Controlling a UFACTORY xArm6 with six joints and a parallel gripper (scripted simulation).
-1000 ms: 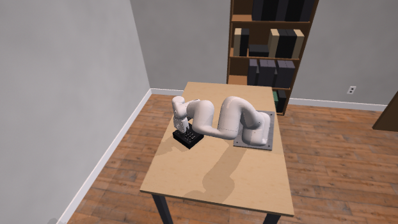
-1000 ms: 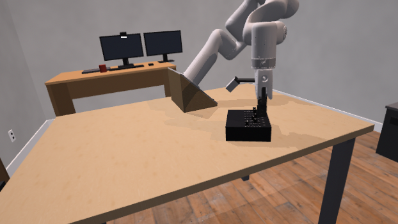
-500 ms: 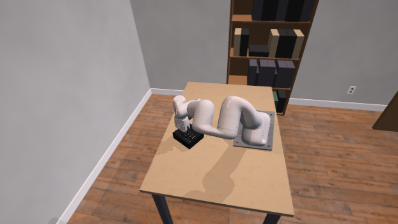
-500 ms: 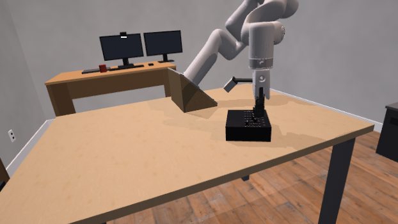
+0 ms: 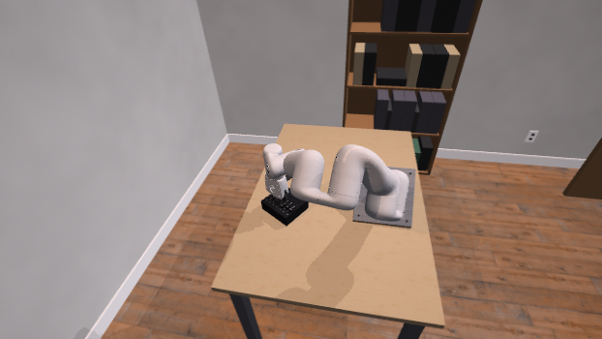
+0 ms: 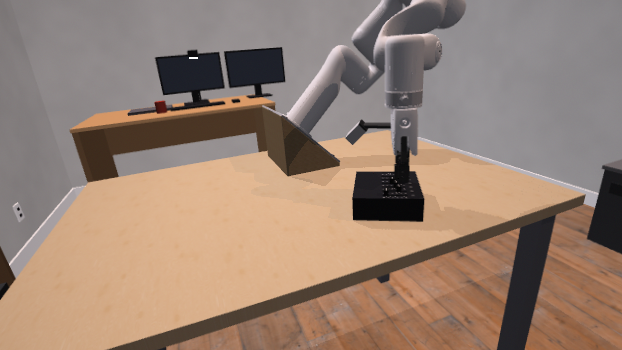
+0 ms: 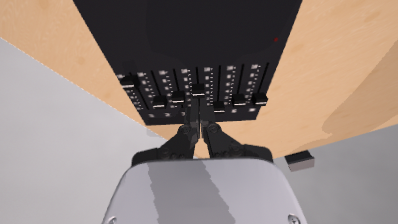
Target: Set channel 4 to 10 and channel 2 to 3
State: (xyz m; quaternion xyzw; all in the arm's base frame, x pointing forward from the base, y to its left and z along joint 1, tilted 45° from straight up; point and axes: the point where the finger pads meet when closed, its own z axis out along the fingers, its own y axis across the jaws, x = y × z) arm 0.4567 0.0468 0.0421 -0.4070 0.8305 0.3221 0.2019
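The channel 3 cap lies 2 cm to the right of my hand, 1 cm below it and 1 cm ahead of it. Also, from my hand: channel 2 cap 3 cm to the right, 3 cm ahead, 1 cm below; channel 4 cap 2 cm to the right, 1 cm below, 1 cm behind; channel 1 cap 7 cm to the right, 3 cm ahead, 1 cm below.
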